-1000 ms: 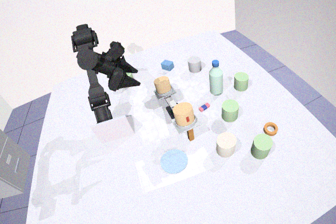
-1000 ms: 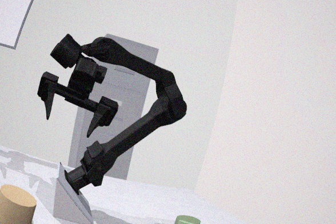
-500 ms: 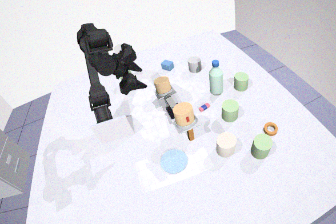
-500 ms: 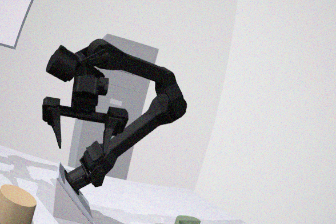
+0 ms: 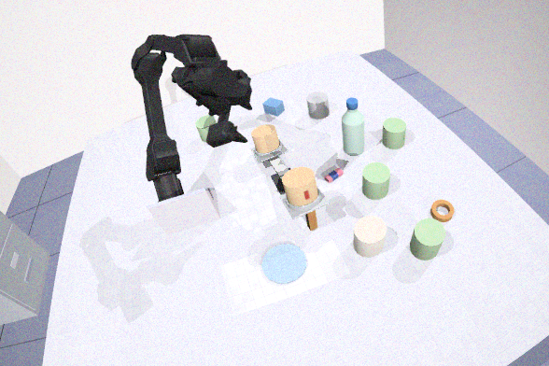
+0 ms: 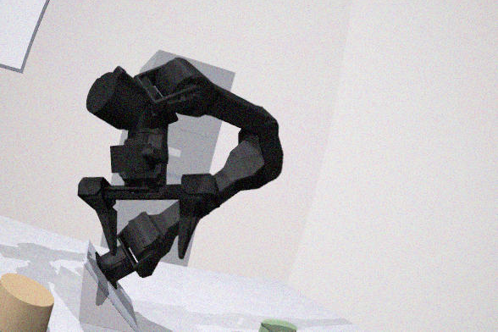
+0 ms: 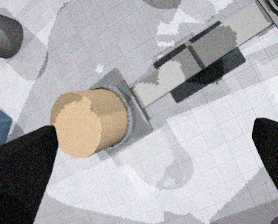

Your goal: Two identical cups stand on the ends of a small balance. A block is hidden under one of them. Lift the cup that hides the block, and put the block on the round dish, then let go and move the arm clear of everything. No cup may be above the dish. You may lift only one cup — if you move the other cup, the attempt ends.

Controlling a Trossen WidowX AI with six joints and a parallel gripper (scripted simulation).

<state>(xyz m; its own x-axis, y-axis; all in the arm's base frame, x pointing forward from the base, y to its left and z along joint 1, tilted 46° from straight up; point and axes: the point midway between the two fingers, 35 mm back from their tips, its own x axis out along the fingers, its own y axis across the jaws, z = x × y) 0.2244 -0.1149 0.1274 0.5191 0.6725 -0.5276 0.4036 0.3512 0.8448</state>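
Right now my gripper tip is 4 cm short of the teal block, 10 cm to the right of it and 16 cm above it. The rest, counted from my gripper tip: eraser: 17 cm ahead, 7 cm to the right, 19 cm below; orange post: 6 cm ahead, 19 cm to the right, 16 cm below; grey balance: 5 cm ahead, 4 cm to the right, 16 cm below.
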